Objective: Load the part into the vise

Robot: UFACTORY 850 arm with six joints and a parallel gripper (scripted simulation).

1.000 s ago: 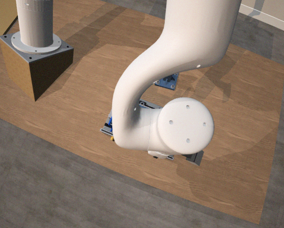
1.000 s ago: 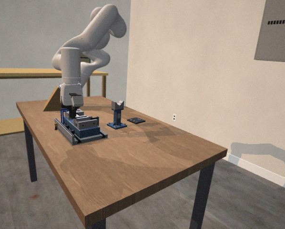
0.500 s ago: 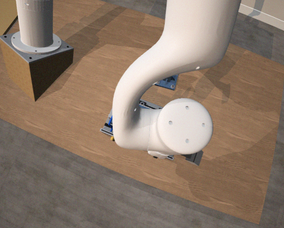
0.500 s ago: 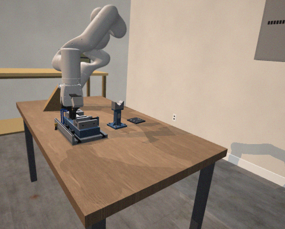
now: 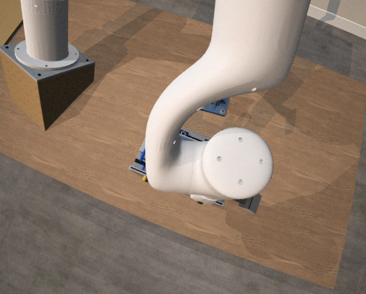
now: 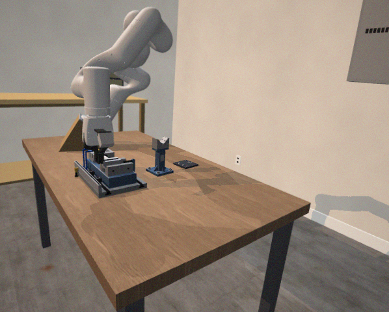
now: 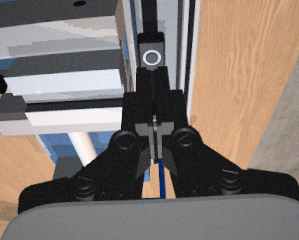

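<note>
Now: hand 10 mm past the part, 50 mm to the right of it and 20 mm above it. The rest, counted from my hand: work stop 20 mm behind, 110 mm to the left, 30 mm below; then moving jaw 40 mm behind, 60 mm to the left, 40 mm below; then fixed jaw 20 mm ahead, 70 mm to the left, 40 mm below.
</note>
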